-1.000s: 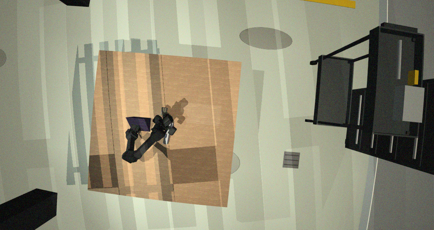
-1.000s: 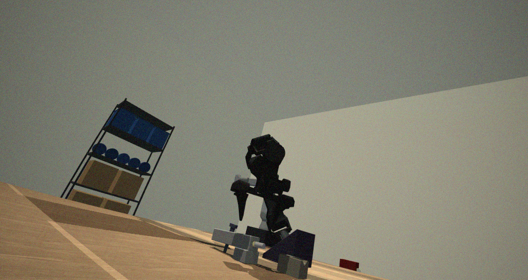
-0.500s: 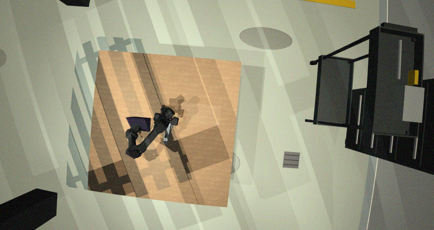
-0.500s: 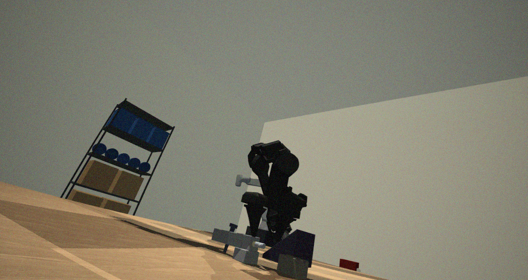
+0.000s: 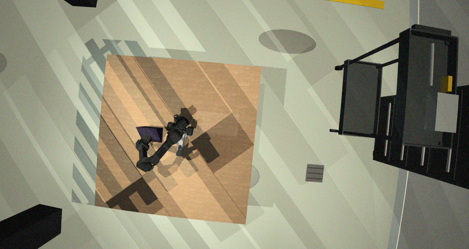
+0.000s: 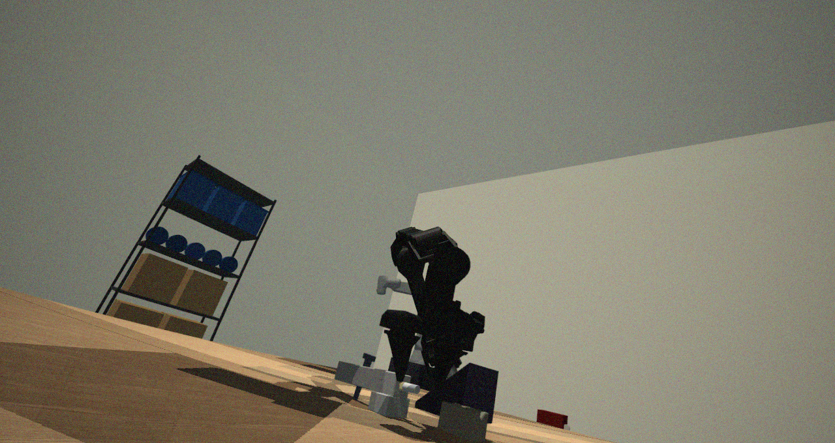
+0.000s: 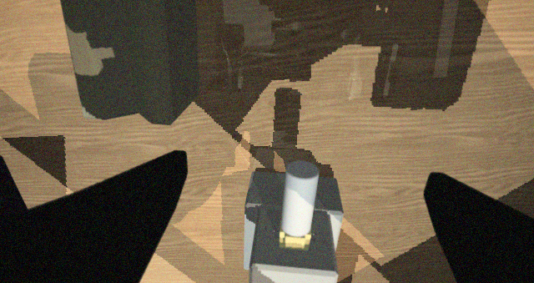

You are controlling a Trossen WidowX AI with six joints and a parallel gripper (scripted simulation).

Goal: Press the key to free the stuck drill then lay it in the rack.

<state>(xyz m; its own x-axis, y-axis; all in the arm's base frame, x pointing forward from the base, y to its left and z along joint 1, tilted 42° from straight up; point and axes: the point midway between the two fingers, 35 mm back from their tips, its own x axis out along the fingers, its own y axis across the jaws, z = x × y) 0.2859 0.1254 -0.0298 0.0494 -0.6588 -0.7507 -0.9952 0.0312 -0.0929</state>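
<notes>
Now: gripper tip 70 mm to the left of the drill, 10 mm past it and 10 mm above it. From my gripper tip the other things lie so: key: 150 mm to the right, 10 mm below, 10 mm behind; then housing: 120 mm to the right, 20 mm below, 10 mm behind; then rack: 70 mm behind, 50 mm to the left, 40 mm below.
</notes>
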